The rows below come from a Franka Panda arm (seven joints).
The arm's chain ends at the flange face. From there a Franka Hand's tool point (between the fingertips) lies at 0.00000 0.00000 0.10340 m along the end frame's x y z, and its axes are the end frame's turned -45 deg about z.
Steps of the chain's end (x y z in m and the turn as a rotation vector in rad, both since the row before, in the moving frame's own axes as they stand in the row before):
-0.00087 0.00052 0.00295 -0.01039 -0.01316 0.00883
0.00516 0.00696 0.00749 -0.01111 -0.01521 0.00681
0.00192 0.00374 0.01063 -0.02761 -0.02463 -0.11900
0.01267 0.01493 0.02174 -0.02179 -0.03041 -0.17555
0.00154 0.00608 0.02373 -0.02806 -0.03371 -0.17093
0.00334 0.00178 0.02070 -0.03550 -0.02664 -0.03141
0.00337 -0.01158 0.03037 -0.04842 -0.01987 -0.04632
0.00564 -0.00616 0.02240 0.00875 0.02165 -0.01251
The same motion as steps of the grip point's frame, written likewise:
-0.00270 -0.00046 0.00294 0.00196 -0.01665 0.00883
-0.00320 0.00826 0.00747 0.00290 -0.01861 0.00681
-0.00508 0.00445 0.01056 -0.00211 -0.03694 -0.11900
-0.00545 0.01922 0.02167 0.00610 -0.03691 -0.17555
-0.00774 0.00536 0.02363 0.00400 -0.04368 -0.17093
-0.00343 0.00434 0.02060 -0.00626 -0.04394 -0.03141
0.00563 -0.00360 0.03023 -0.02019 -0.04829 -0.04632
0.01057 0.00056 0.02237 -0.00912 0.02150 -0.01251

